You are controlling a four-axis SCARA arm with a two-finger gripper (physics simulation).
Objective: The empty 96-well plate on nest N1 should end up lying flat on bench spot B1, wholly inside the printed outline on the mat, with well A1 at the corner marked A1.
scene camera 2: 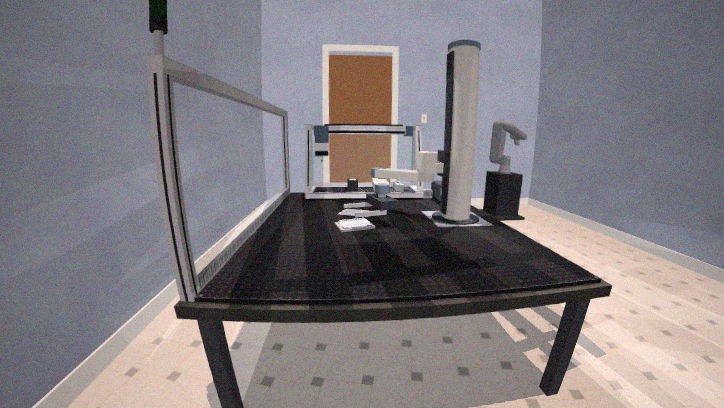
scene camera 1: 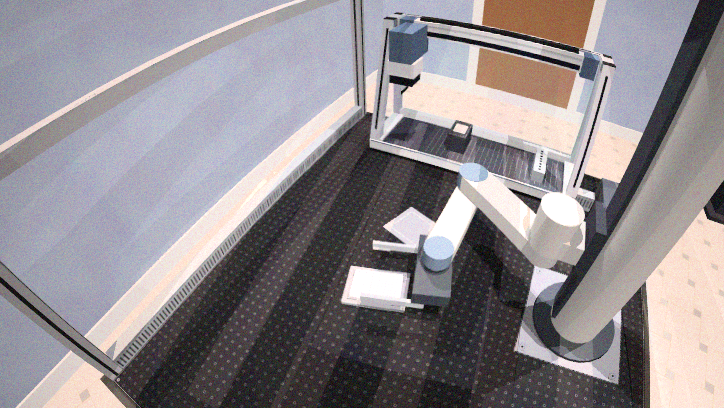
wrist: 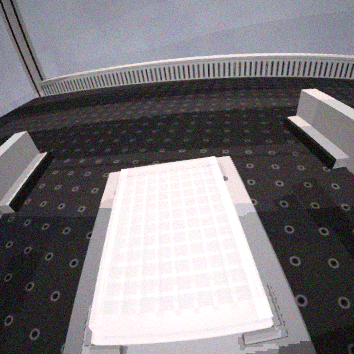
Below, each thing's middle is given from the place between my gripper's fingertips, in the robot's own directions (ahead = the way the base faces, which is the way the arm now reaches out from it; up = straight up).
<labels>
Right now my hand is 2 cm past the white well plate (scene camera 1: 365,281) and 6 cm above it. The rest, counted from my hand: white mat with corner marks (wrist: 277,330): 2 cm behind, 7 cm below; then pale flat pad (scene camera 1: 411,226): 4 cm behind, 25 cm to the right, 8 cm below.
</labels>
